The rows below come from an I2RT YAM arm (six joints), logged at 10 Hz.
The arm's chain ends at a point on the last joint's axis. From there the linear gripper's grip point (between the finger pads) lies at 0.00 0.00 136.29 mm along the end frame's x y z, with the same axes.
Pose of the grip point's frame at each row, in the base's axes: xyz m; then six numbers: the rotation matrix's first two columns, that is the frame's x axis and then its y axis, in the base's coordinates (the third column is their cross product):
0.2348 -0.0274 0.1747 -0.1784 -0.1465 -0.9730 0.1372 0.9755 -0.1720
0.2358 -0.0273 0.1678 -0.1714 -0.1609 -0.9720 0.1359 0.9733 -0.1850
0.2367 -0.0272 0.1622 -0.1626 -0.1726 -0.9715 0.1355 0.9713 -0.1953
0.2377 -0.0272 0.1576 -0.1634 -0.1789 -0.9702 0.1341 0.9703 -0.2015
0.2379 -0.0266 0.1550 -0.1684 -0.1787 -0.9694 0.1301 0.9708 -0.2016
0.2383 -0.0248 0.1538 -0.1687 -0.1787 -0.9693 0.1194 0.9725 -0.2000
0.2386 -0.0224 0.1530 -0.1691 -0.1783 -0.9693 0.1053 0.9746 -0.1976
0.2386 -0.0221 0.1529 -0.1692 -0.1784 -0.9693 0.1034 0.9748 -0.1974
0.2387 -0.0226 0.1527 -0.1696 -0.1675 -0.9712 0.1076 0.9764 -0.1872
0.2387 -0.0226 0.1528 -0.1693 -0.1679 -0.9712 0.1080 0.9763 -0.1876
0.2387 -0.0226 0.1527 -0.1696 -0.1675 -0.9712 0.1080 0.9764 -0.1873
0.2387 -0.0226 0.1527 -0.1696 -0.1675 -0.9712 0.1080 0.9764 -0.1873
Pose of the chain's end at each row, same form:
0.1020 -0.0050 0.1957 -0.1784 -0.1465 -0.9730 0.1372 0.9755 -0.1720
0.1028 -0.0050 0.1876 -0.1714 -0.1609 -0.9720 0.1359 0.9733 -0.1850
0.1035 -0.0049 0.1805 -0.1626 -0.1726 -0.9715 0.1355 0.9713 -0.1953
0.1045 -0.0050 0.1759 -0.1634 -0.1789 -0.9702 0.1341 0.9703 -0.2015
0.1047 -0.0048 0.1741 -0.1684 -0.1787 -0.9694 0.1301 0.9708 -0.2016
0.1050 -0.0044 0.1733 -0.1687 -0.1787 -0.9693 0.1194 0.9725 -0.2000
0.1050 -0.0039 0.1729 -0.1691 -0.1783 -0.9693 0.1053 0.9746 -0.1976
0.1050 -0.0039 0.1729 -0.1692 -0.1784 -0.9693 0.1034 0.9748 -0.1974
0.1052 -0.0040 0.1728 -0.1696 -0.1675 -0.9712 0.1076 0.9764 -0.1872
0.1052 -0.0040 0.1729 -0.1693 -0.1679 -0.9712 0.1080 0.9763 -0.1876
0.1052 -0.0040 0.1728 -0.1696 -0.1675 -0.9712 0.1080 0.9764 -0.1873
0.1052 -0.0040 0.1728 -0.1696 -0.1675 -0.9712 0.1080 0.9764 -0.1873

